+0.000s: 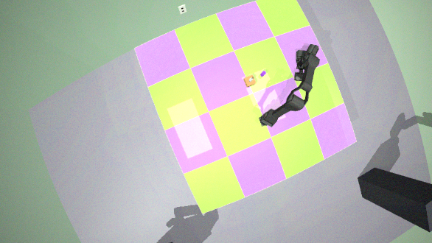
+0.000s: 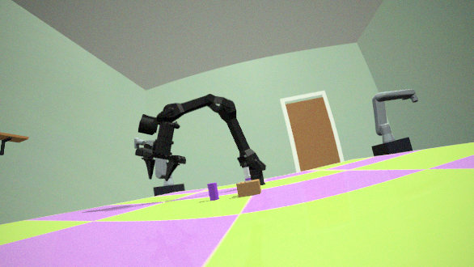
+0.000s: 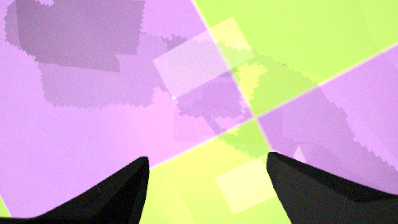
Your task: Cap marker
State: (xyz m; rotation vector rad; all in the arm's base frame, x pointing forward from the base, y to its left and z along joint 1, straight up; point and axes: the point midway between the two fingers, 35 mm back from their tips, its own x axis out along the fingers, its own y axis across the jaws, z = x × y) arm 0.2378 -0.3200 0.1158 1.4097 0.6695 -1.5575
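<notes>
My gripper tip is 50 mm short of the purple cap, 220 mm to the right of it and 60 mm above it.
</notes>
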